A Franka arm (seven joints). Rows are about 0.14 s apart.
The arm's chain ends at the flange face. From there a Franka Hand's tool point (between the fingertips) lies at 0.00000 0.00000 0.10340 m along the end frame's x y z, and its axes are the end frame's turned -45 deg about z.
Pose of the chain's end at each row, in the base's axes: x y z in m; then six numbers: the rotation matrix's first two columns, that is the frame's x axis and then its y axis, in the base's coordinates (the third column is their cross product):
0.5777, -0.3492, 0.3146, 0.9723, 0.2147, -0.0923, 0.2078, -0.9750, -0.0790
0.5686, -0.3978, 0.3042, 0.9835, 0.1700, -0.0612, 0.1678, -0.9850, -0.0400
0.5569, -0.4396, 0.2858, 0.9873, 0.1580, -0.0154, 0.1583, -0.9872, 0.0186
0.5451, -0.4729, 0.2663, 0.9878, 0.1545, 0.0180, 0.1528, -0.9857, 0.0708
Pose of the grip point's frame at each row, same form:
0.5666, -0.3432, 0.2120, 0.5406, 0.8412, -0.0094, 0.8345, -0.5376, -0.1211
0.5617, -0.3948, 0.2011, 0.5768, 0.8167, -0.0150, 0.8141, -0.5763, -0.0716
0.5556, -0.4418, 0.1824, 0.5862, 0.8098, -0.0240, 0.8101, -0.5863, 0.0023
0.5481, -0.4798, 0.1632, 0.5904, 0.8062, -0.0373, 0.8065, -0.5877, 0.0628

